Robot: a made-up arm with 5 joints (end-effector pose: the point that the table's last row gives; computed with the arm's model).
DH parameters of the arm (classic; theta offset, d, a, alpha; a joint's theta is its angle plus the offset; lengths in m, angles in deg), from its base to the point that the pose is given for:
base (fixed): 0 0.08 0 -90
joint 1: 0 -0.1 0.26 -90
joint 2: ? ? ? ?
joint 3: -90 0.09 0.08 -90
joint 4: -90 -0.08 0.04 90
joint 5: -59.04 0 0.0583 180
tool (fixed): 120.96 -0.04 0 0
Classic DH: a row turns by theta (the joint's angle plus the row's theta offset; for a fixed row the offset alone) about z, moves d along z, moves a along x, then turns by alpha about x.
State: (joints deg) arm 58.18 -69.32 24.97 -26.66 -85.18
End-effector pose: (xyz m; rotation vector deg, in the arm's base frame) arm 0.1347 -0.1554 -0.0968 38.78 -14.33 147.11
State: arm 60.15 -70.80 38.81 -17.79 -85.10
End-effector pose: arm 0.1308 -0.1542 -0.0757 26.68 -2.85 157.35
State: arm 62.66 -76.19 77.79 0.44 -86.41
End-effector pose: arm 0.1025 -0.1524 -0.0117 -23.10 19.42 169.07
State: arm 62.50 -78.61 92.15 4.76 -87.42
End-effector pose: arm 0.0834 -0.1547 0.0079 -44.65 22.79 166.44
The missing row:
joint 2: -90 0.07 0.1 90
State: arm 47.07 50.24 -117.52 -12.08 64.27
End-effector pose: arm 0.0541 0.1109 -0.1920 95.77 20.67 -127.54
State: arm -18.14 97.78 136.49 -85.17 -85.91
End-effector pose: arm 0.4963 -0.0835 0.1868 -45.50 89.59 78.71
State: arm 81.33 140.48 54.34 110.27 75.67
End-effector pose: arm 0.1581 -0.2038 -0.3692 13.09 -28.47 46.51
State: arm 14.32 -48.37 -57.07 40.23 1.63
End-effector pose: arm 0.1475 -0.2608 -0.0881 44.14 71.68 57.70
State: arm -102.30 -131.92 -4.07 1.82 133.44
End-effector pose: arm -0.0354 -0.2583 0.3831 -1.64 -100.49 -4.68
